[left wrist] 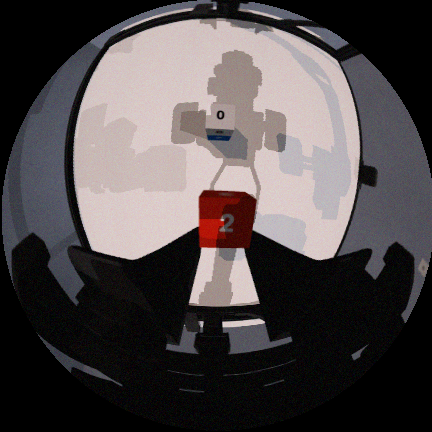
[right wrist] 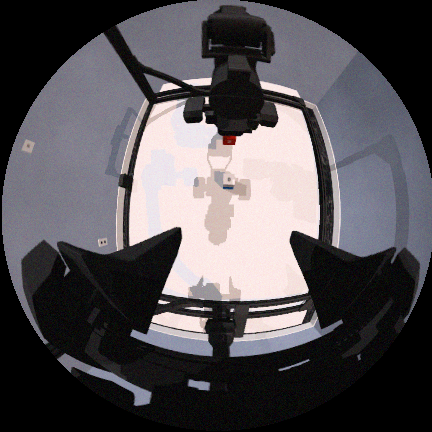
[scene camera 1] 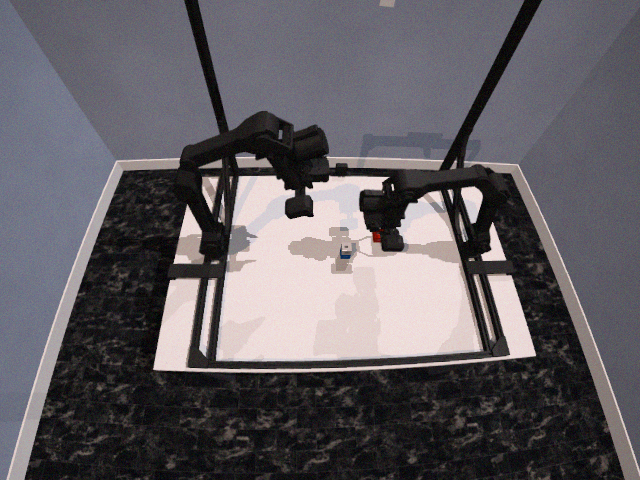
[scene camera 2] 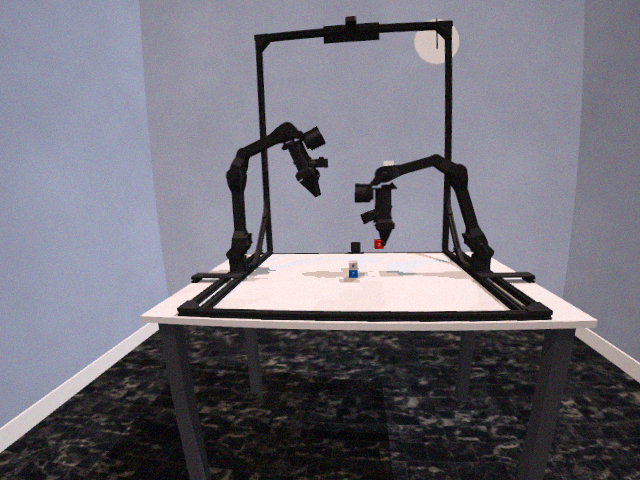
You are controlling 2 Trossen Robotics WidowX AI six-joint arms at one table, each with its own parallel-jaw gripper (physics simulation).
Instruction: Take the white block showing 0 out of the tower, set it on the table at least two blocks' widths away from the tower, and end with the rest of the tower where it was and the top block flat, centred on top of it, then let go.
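Places are measured from the left arm's base along level axes (x ahead, y left, z up), in centimetres.
Where they show: left gripper, between the fingertips: [left wrist: 222, 232] [scene camera 1: 382, 236] [scene camera 2: 383, 245]; right gripper, between the fingertips: [right wrist: 237, 234] [scene camera 1: 311, 202] [scene camera 2: 318, 196]; left arm's base, origin of its link: [left wrist: 212, 316] [scene camera 1: 470, 250] [scene camera 2: 480, 270]; right arm's base, origin of its link: [right wrist: 220, 311] [scene camera 1: 215, 251] [scene camera 2: 238, 271].
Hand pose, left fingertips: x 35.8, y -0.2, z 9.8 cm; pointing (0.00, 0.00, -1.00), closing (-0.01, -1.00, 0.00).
Each offset is from my left fingertips to the top centre of the thing. "spot": to the spot under its first point. Level surfaces: height alone.
The white block showing 0 {dy +0.5, dx +11.0, dz -6.0 cm} [scene camera 1: 346, 247] [scene camera 2: 353, 265] [left wrist: 220, 116] [right wrist: 229, 179] sits on top of the blue block {dy +0.5, dx +11.0, dz -8.9 cm} [scene camera 1: 345, 255] [scene camera 2: 353, 273] [left wrist: 219, 137] [right wrist: 228, 187], which stands on the table. My left gripper [scene camera 2: 383, 243] [left wrist: 222, 232] is shut on the red block showing 2 {dy +0.0, dx +1.5, dz +1.9 cm} [scene camera 1: 376, 236] [scene camera 2: 378, 243] [left wrist: 226, 220] [right wrist: 229, 140]. It holds it in the air, to the right of the two stacked blocks in both scene views. My right gripper [scene camera 2: 317, 195] [right wrist: 237, 234] is open and empty. It hangs high, to the left of the stacked blocks in the scene views, with its fingers wide apart.
The white table {dz -11.7 cm} [scene camera 1: 289, 320] [scene camera 2: 289, 302] [right wrist: 270, 250] carries a black frame {spot: dy +37.1, dx +14.5, dz -10.3 cm} [scene camera 1: 341, 363] [scene camera 2: 361, 314] along its edges, with uprights at the sides. Shadows of both arms fall around the blocks. A small black box {spot: dy -35.7, dx +10.2, dz -7.0 cm} [scene camera 1: 341, 168] [scene camera 2: 355, 246] is at the far edge.
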